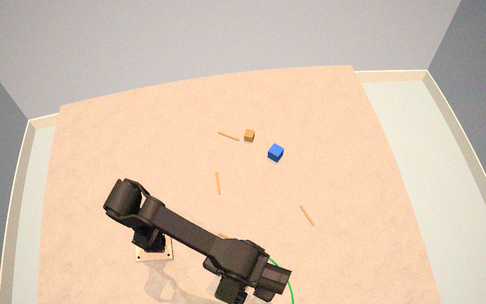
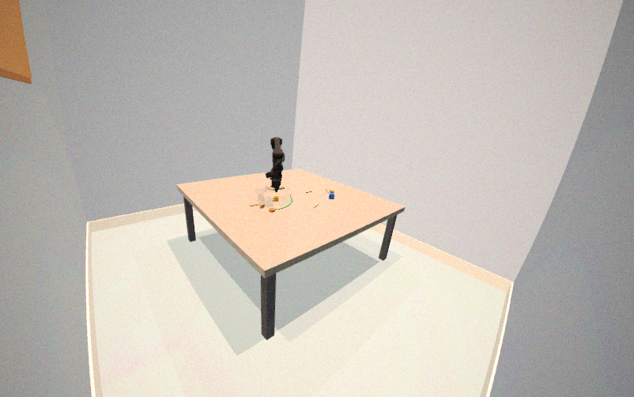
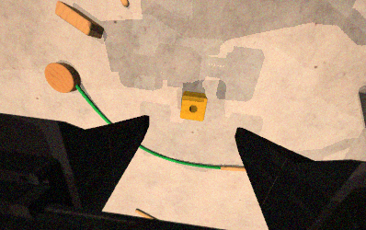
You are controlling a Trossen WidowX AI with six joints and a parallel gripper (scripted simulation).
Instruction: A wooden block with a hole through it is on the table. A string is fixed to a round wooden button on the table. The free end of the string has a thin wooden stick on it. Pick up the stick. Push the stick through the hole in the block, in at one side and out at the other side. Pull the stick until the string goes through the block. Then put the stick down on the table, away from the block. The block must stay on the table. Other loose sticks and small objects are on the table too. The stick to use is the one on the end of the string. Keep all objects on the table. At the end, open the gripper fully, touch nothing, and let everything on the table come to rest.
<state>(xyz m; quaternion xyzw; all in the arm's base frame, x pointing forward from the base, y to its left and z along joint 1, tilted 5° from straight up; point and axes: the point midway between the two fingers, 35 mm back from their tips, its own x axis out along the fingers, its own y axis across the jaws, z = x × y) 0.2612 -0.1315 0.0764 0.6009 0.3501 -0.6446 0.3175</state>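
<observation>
The yellow wooden block lies 60 mm below my gripper tip. Also, from my gripper tip: round wooden button (150 mm ahead, 110 mm to the right, 70 mm below); then blue cube (130 mm ahead, 420 mm to the left, 60 mm below); then orange wedge-like piece (70 mm ahead, 150 mm to the right, 70 mm below).
</observation>
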